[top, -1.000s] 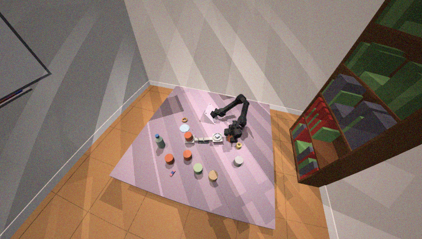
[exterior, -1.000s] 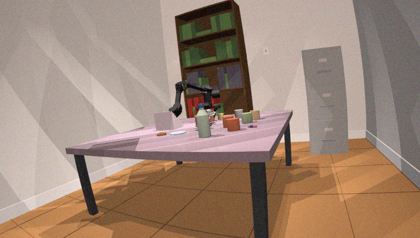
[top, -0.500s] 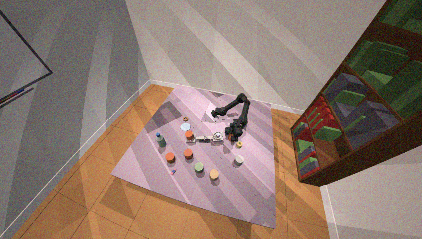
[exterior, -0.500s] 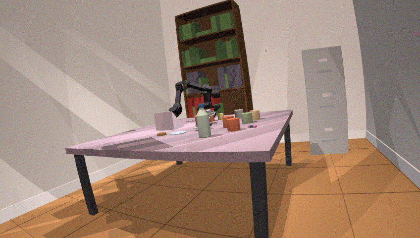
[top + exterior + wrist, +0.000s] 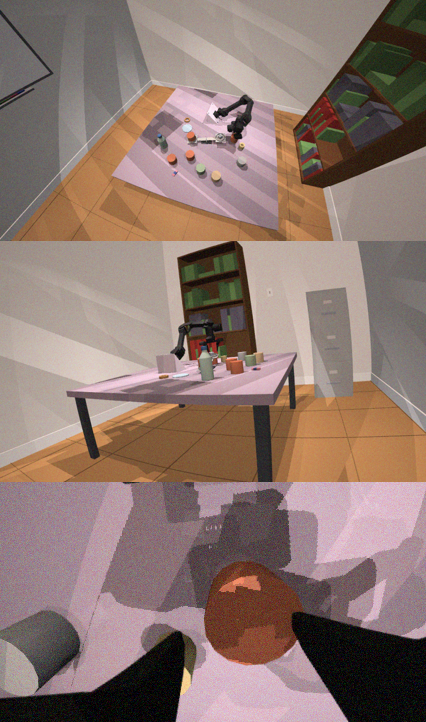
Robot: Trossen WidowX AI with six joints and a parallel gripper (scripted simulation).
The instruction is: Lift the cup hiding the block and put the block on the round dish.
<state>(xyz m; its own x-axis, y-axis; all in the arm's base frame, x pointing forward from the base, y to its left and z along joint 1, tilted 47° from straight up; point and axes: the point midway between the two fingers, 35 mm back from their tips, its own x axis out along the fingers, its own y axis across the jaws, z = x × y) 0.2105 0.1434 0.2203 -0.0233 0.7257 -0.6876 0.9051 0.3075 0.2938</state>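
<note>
Right now my gripper tip is 12 cm to the left of the grey block and 6 cm short of it. From my gripper tip the other things lie so: grey cup: 21 cm ahead, 12 cm to the left, 5 cm below; tan cup: 37 cm ahead, 5 cm below, 2 cm to the right; small balance: 23 cm to the right, 10 cm ahead, 5 cm below.
</note>
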